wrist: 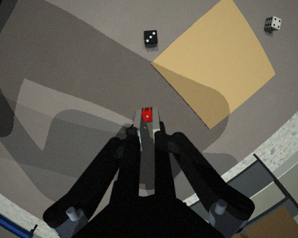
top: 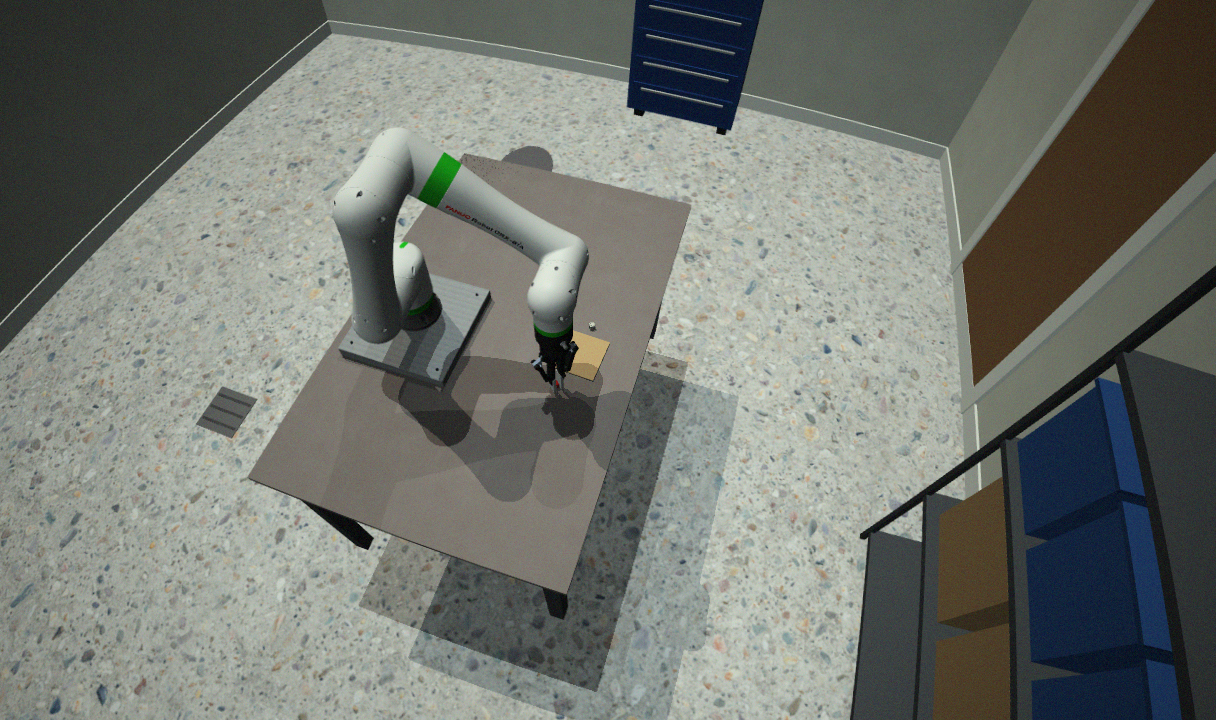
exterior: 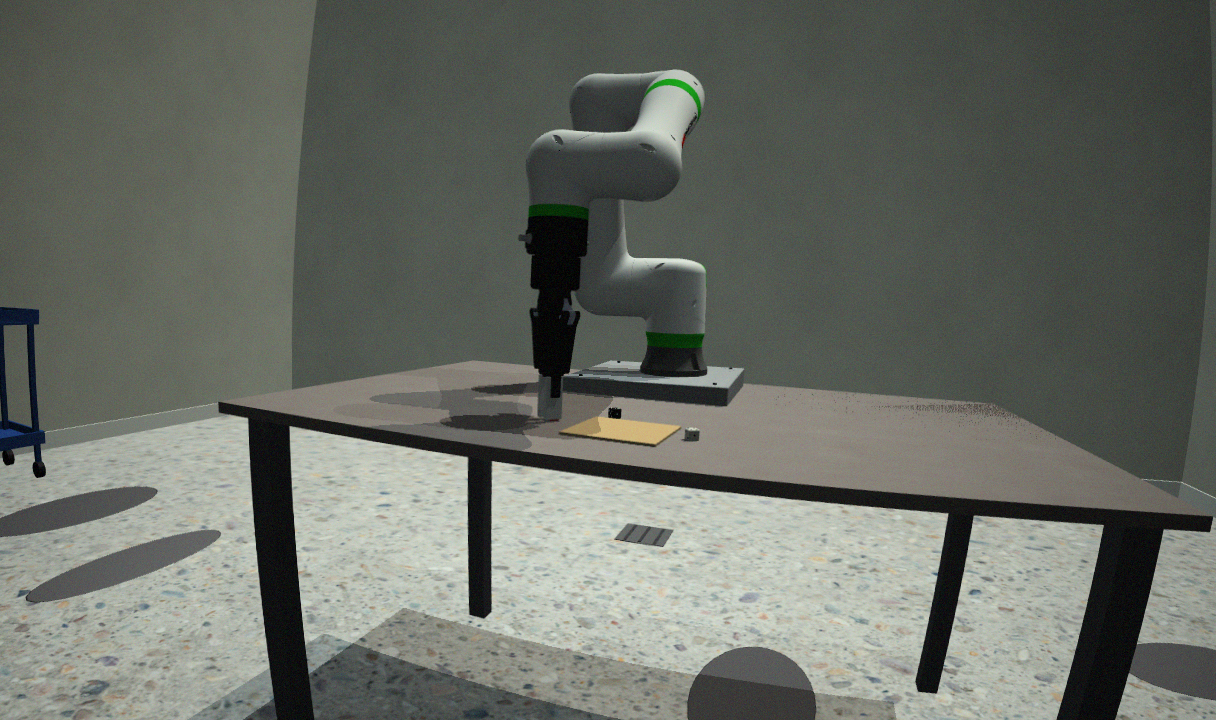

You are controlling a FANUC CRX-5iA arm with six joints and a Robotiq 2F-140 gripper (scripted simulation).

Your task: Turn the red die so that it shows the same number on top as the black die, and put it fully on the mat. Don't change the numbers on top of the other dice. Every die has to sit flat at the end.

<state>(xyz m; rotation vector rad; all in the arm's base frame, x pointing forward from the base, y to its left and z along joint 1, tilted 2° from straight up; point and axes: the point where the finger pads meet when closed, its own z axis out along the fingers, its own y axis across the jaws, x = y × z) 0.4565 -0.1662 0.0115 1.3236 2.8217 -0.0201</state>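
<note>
My gripper is now 30 mm above the red die. The rest, counted from my hand: tan mat 120 mm to the left, 40 mm ahead, 30 mm below; white die 220 mm to the left, 60 mm ahead, 30 mm below; black die 90 mm to the left, 60 mm behind, 30 mm below.
</note>
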